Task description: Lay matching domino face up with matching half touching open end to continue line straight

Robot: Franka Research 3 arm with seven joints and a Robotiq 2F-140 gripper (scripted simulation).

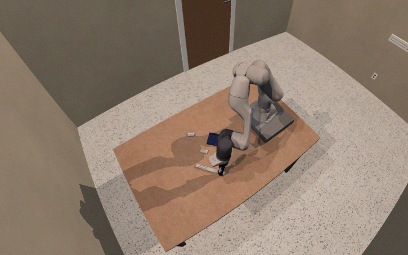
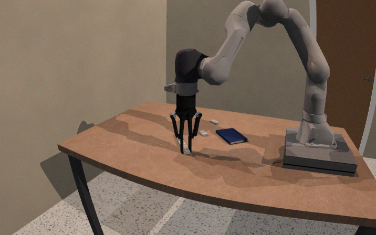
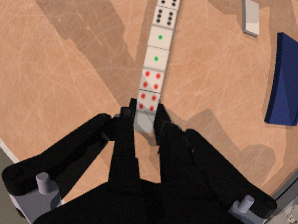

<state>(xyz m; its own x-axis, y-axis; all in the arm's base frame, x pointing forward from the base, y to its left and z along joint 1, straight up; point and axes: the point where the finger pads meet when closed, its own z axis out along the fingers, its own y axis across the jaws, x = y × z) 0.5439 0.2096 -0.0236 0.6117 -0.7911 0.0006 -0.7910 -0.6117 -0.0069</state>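
Now: the domino 3 cm below my hand. The rest, counted from my hand: dark blue book (13 cm behind, 24 cm to the right, 3 cm below).
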